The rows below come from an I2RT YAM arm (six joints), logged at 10 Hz.
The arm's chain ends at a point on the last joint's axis. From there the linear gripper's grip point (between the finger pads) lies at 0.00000 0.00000 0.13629 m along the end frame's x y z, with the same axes.
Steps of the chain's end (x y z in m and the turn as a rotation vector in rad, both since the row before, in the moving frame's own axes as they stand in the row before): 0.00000, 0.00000, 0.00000, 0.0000, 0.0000, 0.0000; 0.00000, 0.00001, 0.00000, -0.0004, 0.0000, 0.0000; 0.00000, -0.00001, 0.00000, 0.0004, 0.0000, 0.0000; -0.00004, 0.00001, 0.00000, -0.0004, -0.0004, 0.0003; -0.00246, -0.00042, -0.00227, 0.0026, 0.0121, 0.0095; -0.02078, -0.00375, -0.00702, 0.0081, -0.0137, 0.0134
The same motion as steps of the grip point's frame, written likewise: 0.00000, 0.00000, 0.00000, 0.0000, 0.0000, 0.0000; 0.00000, 0.00006, 0.00000, -0.0004, 0.0000, 0.0000; 0.00000, -0.00006, 0.00000, 0.0004, 0.0000, 0.0000; -0.00009, 0.00006, 0.00000, -0.0004, -0.0004, 0.0003; -0.00081, -0.00077, -0.00228, 0.0026, 0.0121, 0.0095; -0.02264, -0.00487, -0.00704, 0.0081, -0.0137, 0.0134
